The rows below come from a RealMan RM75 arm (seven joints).
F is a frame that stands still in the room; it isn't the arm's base.
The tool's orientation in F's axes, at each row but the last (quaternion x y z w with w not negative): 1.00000, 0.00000, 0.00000, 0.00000; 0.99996, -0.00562, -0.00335, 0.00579; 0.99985, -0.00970, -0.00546, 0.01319; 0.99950, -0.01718, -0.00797, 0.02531; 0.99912, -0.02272, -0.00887, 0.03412; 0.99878, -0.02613, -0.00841, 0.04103; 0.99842, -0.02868, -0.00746, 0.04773; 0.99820, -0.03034, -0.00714, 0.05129; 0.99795, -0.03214, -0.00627, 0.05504
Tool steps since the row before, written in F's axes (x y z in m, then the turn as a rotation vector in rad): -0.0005, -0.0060, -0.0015, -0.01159, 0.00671, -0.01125; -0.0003, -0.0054, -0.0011, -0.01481, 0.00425, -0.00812; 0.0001, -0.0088, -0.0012, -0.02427, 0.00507, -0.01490; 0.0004, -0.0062, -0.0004, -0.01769, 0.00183, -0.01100; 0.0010, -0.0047, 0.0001, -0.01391, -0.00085, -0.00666; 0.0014, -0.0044, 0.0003, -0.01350, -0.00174, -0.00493; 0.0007, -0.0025, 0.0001, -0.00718, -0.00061, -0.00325; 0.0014, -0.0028, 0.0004, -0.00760, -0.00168, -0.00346; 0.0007, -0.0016, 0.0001, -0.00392, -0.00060, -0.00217
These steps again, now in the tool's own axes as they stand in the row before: -0.0005, 0.0060, 0.0015, -0.01159, -0.00671, 0.01125; -0.0002, 0.0054, 0.0012, -0.01480, -0.00418, 0.00817; 0.0003, 0.0088, 0.0014, -0.02420, -0.00499, 0.01503; 0.0006, 0.0062, 0.0007, -0.01758, -0.00179, 0.01119; 0.0012, 0.0046, 0.0002, -0.01375, 0.00101, 0.00697; 0.0016, 0.0043, 0.0000, -0.01332, 0.00202, 0.00531; 0.0008, 0.0025, 0.0001, -0.00709, 0.00070, 0.00342; 0.0016, 0.0027, -0.0001, -0.00744, 0.00177, 0.00374; 0.0008, 0.0016, 0.0001, -0.00385, 0.00060, 0.00229
